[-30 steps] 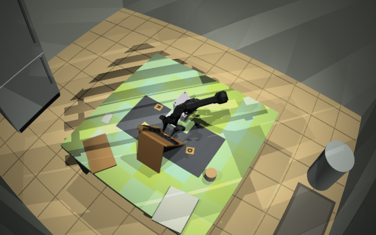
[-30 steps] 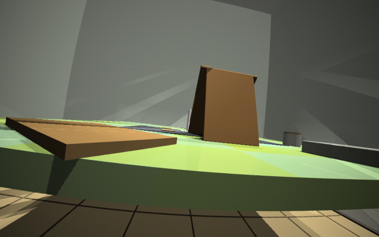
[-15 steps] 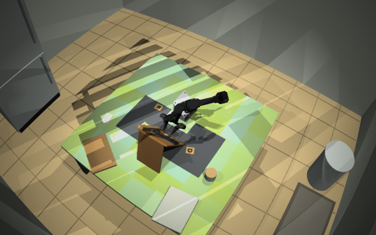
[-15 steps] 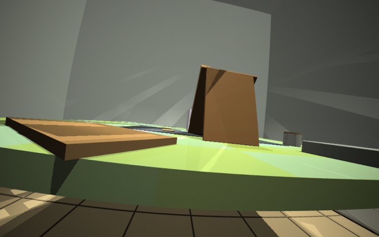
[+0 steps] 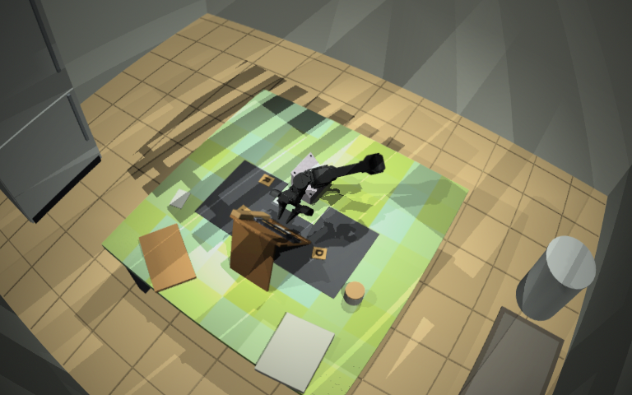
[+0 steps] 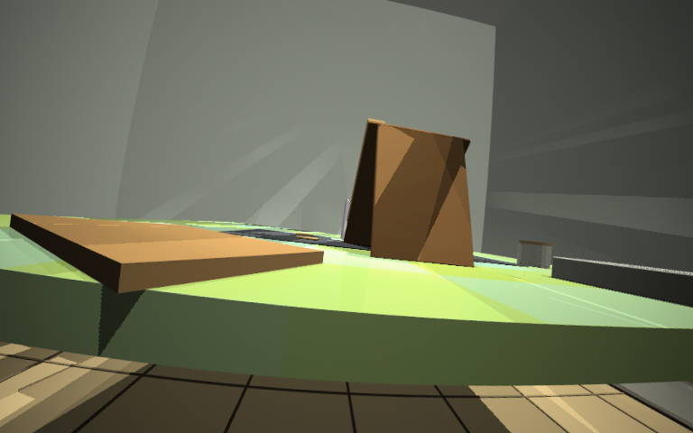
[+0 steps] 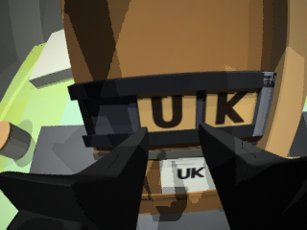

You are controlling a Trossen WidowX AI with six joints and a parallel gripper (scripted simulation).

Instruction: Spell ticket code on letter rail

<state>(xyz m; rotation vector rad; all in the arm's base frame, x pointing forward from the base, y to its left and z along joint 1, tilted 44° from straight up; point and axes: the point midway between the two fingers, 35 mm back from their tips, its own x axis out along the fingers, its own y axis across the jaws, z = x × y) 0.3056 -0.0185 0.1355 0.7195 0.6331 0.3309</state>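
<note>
Now: the white ticket 100 mm below my gripper tip, 30 mm to the right of it and 20 mm behind it. From my gripper tip the other things lie so: dark mat 180 mm below, 130 mm behind, 70 mm to the right; then flat wooden slab 390 mm ahead, 370 mm to the right, 180 mm below; then card 550 mm to the right, 180 mm below, 120 mm ahead.
</note>
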